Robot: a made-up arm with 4 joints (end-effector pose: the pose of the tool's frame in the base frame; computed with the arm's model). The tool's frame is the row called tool.
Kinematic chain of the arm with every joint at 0, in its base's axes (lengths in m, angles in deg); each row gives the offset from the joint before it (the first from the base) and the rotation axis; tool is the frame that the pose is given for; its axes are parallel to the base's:
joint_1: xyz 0 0 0.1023 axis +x
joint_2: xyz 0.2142 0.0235 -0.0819 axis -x
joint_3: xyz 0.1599 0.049 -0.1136 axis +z
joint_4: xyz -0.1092 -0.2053 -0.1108 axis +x
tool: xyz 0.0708 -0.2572 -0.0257
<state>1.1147 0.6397 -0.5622 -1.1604</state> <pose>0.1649 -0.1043 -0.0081 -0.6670 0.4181 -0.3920</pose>
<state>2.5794 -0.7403 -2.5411 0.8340</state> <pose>0.2029 -0.4139 0.5444 -0.7460 -2.6079 0.8873</pose>
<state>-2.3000 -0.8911 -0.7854 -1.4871</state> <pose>0.1685 -0.0639 0.2451 -2.6899 0.0439 -1.1218</pose>
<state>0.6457 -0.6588 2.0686 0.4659</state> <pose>0.7646 0.4754 0.1654 1.0380 -0.9181 2.0597</pose>
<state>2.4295 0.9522 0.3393 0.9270</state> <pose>0.4508 0.4528 -0.1443 2.3757 -0.1185 0.4198</pose>
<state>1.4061 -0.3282 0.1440 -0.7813</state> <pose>0.3944 0.2037 -0.2315 0.9513 -0.1423 0.0461</pose>
